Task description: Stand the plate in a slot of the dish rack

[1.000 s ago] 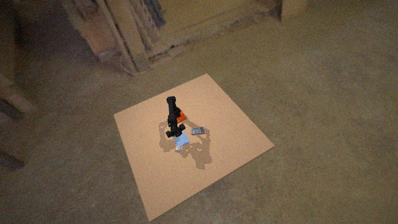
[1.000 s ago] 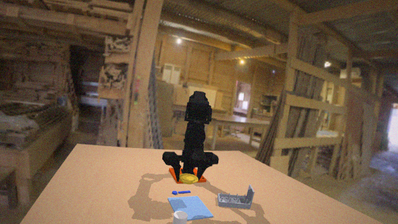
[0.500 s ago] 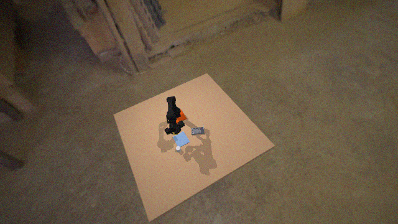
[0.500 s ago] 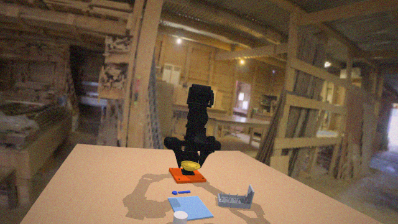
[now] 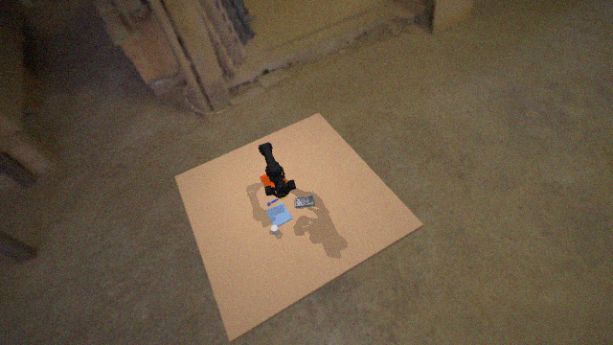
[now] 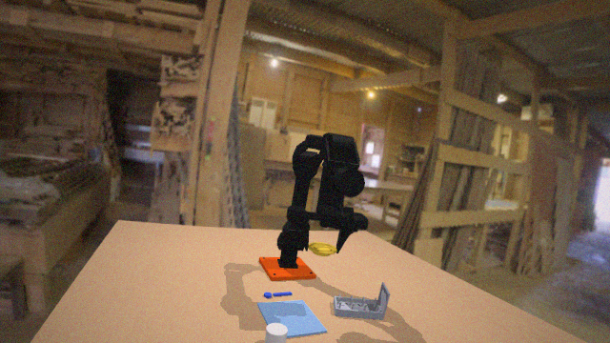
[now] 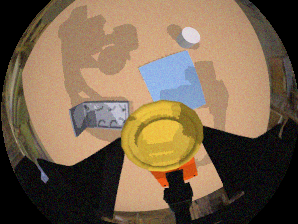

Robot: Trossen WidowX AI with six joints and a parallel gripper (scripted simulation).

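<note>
The grey dish rack lies 10 mm behind my gripper tip, 140 mm to the left of it and 150 mm below it. From my gripper tip the other things lie so: light blue mat (20 mm ahead, 60 mm to the right, 170 mm below); yellow plate (10 mm above); small blue utensil (90 mm behind, 80 mm to the right, 170 mm below).
</note>
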